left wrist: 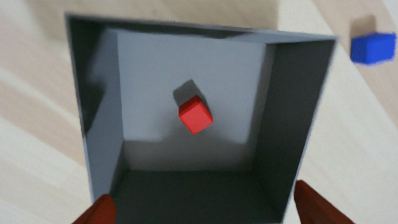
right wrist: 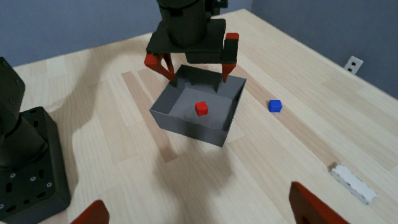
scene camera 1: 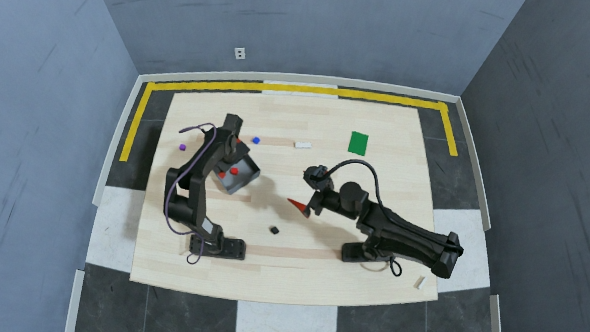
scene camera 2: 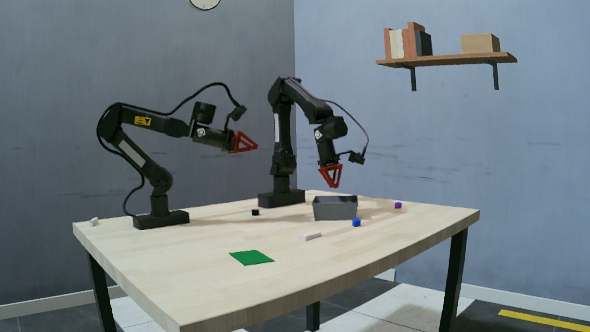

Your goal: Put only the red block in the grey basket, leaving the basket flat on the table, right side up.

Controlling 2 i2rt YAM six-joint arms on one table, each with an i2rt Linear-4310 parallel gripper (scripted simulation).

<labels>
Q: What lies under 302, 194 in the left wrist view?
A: My left gripper.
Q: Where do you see a grey basket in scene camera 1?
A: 246, 166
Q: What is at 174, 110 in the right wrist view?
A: A grey basket.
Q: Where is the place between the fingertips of my right gripper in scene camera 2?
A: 254, 147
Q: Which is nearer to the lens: the red block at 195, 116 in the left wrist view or the blue block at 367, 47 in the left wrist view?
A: The red block.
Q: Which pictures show the grey basket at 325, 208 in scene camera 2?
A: The left wrist view, the right wrist view, scene camera 1 and scene camera 2: all of them.
</labels>
